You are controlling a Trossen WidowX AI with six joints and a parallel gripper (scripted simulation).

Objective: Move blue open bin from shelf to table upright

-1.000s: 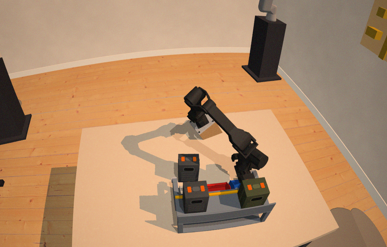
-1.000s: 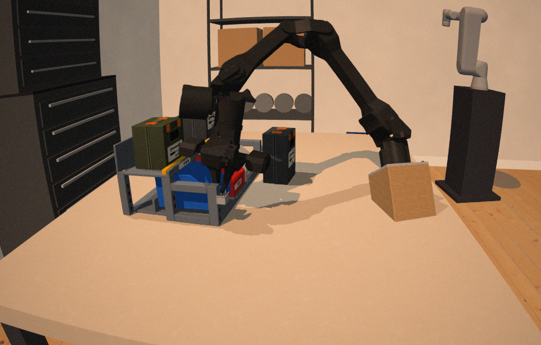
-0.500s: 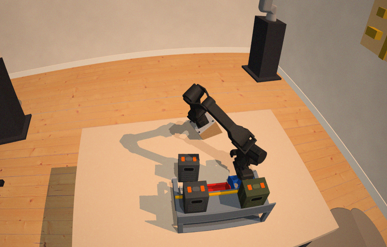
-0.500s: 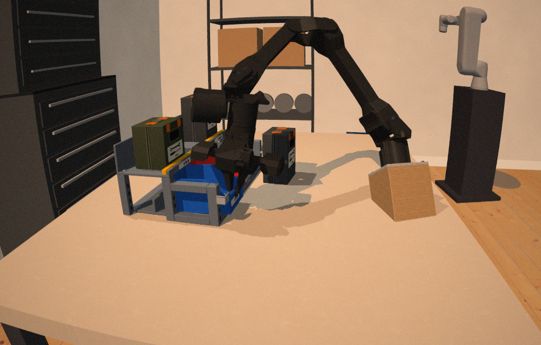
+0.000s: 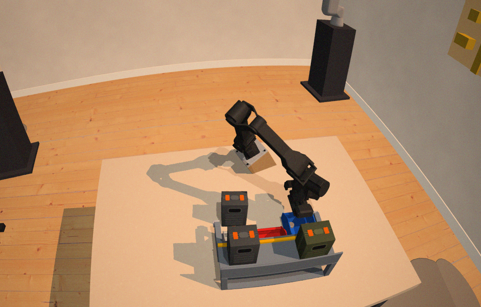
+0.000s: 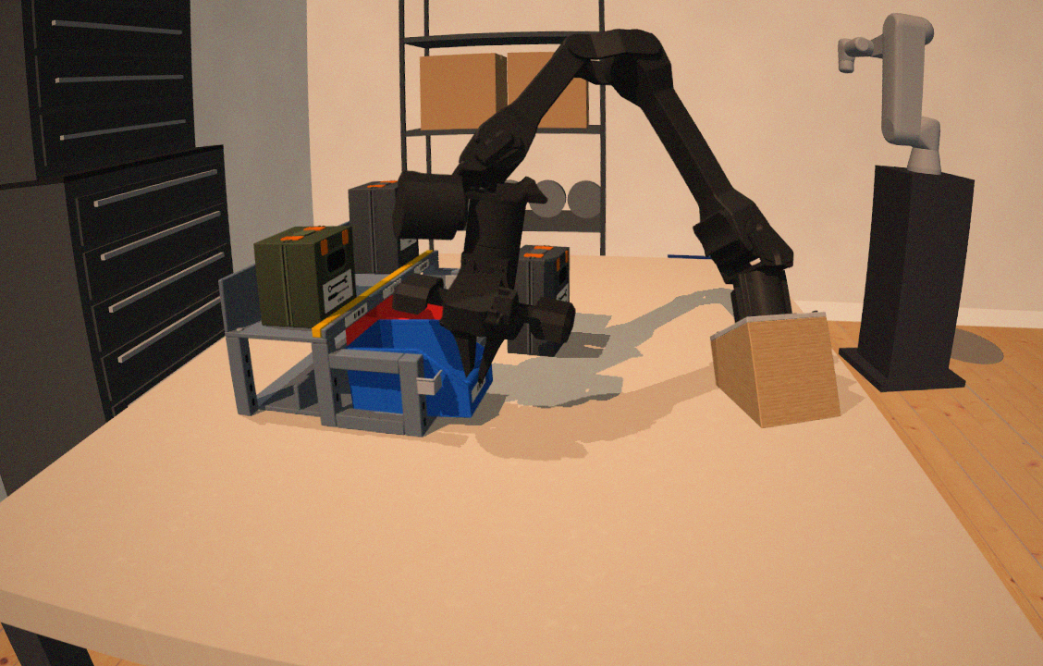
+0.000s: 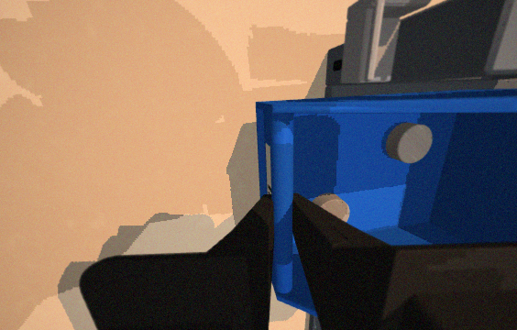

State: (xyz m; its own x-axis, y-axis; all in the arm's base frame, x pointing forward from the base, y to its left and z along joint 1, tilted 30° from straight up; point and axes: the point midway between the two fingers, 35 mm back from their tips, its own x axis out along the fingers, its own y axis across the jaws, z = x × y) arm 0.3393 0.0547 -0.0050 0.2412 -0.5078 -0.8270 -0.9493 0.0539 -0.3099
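Now: the blue open bin 7 cm ahead of my hand, 1 cm to the right of it and 2 cm below it. Also, from my hand: red bin 10 cm ahead, 14 cm to the right, 3 cm below; yellow rail 13 cm ahead, 14 cm to the right, 4 cm above; green case 20 cm ahead, 4 cm to the right, 8 cm above.
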